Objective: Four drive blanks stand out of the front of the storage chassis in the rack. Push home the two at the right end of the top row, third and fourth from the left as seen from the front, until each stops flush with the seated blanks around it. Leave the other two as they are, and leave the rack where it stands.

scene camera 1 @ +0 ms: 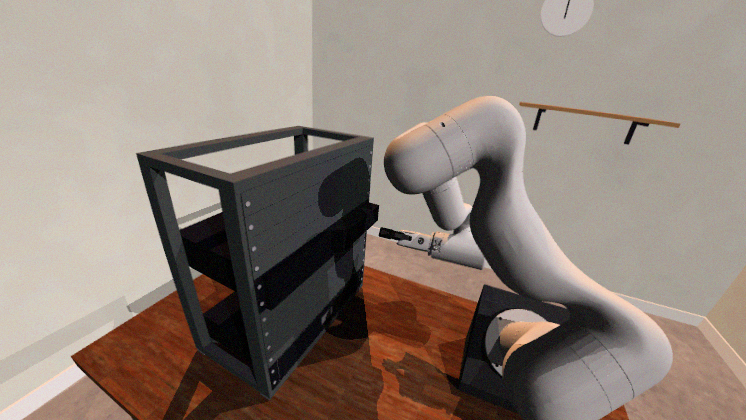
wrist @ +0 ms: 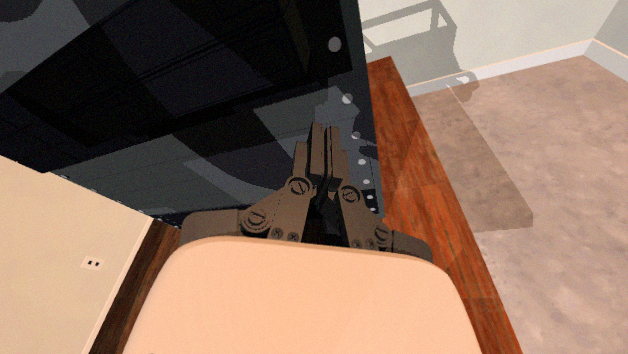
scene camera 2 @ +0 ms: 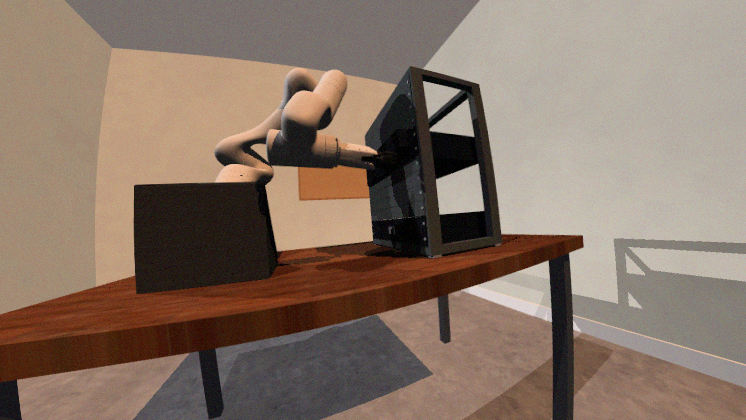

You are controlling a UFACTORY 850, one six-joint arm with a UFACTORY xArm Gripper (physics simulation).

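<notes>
The storage chassis (scene camera 1: 297, 276) (wrist: 125, 70) is a dark band across the front of the rack (scene camera 1: 244, 292) (scene camera 2: 429, 182). A black drive blank (scene camera 1: 371, 212) stands out at its right end as seen from the front. Another dark block (scene camera 1: 342, 237) stands out further left; its row and column are unclear. Deep shadow hides the other blanks and their edges. My gripper (scene camera 1: 382, 232) (scene camera 2: 392, 156) (wrist: 319, 142) is shut and empty, pointing at the rack front near its right end. In the wrist view its tips show below the dark chassis band. Contact is not visible.
The rack stands upright on the wooden table (scene camera 1: 130, 344) (scene camera 2: 313, 313). The arm's dark base block (scene camera 1: 472, 339) (scene camera 2: 198, 234) stands in front of it. Grey panels (scene camera 1: 292, 203) lie above and below the chassis. A handrail (scene camera 1: 600, 114) is on the wall.
</notes>
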